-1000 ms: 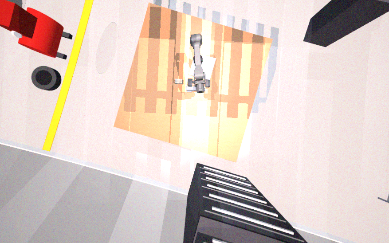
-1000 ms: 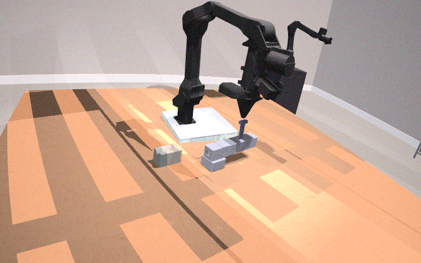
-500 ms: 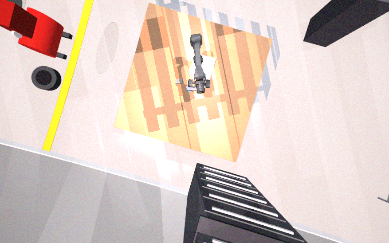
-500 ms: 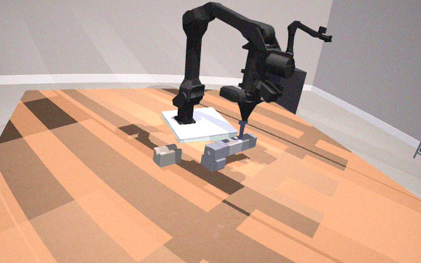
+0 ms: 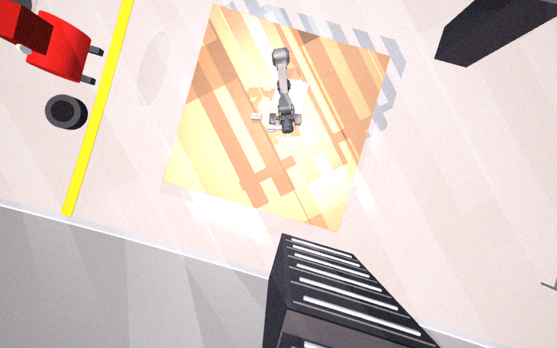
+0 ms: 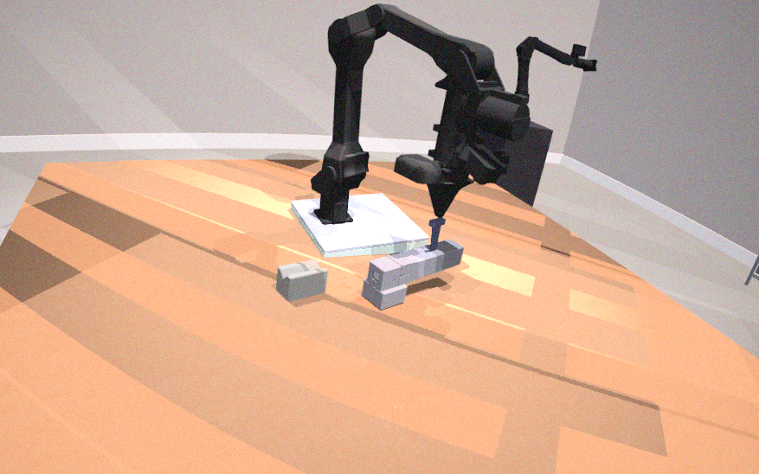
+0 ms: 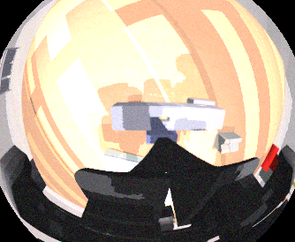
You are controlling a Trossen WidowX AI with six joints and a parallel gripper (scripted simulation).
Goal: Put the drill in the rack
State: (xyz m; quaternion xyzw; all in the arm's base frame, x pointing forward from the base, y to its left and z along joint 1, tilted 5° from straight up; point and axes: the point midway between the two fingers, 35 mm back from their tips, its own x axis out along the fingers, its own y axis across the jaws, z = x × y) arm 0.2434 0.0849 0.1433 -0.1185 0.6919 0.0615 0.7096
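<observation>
The pale yellow drill lies 8 cm below my gripper tip, 5 cm to the right of it and 1 cm ahead of it. Also, from my gripper tip: grey housing block: 9 cm below, 3 cm to the right, 1 cm ahead; then blue key: 4 cm below; then grey rack: 21 cm to the right, 11 cm below, 2 cm behind.
</observation>
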